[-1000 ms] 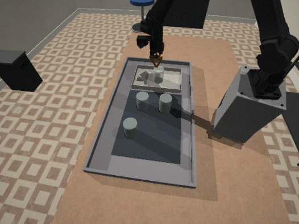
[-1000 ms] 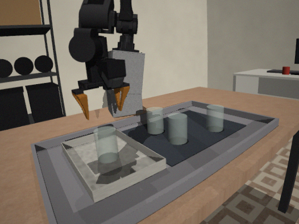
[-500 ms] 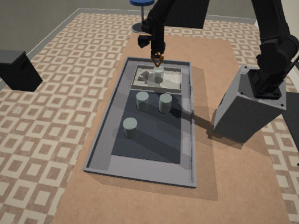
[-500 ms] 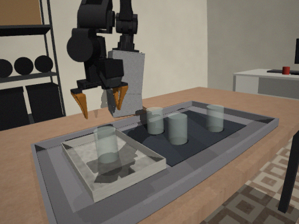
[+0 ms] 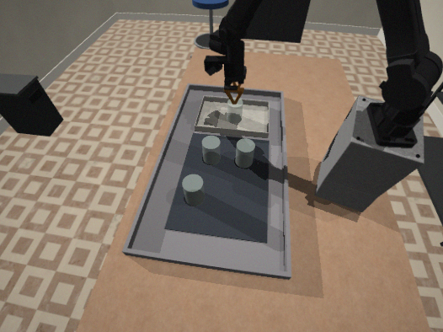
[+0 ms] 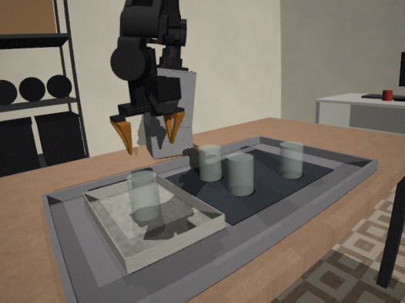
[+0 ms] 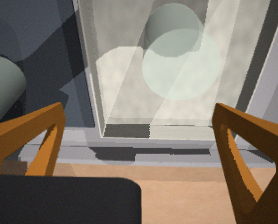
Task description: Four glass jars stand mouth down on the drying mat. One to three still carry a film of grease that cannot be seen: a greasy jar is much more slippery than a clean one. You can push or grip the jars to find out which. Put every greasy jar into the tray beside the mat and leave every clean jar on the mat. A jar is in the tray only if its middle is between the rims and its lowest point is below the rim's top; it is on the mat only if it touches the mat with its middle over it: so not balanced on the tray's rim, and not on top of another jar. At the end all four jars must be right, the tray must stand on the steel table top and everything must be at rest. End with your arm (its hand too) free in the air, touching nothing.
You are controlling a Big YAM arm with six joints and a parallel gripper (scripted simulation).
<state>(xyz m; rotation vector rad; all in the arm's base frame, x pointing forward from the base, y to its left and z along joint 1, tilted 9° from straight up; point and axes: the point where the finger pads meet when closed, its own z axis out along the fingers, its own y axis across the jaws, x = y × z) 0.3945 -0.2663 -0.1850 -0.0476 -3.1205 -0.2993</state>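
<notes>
Right now the dark drying mat is 1 cm ahead of my hand, 28 cm to the left of it and 15 cm below it. Also, from my hand: pale tray (1 cm ahead, 4 cm to the right, 14 cm below); rimmed steel table top (3 cm ahead, 18 cm to the left, 15 cm below).
</notes>
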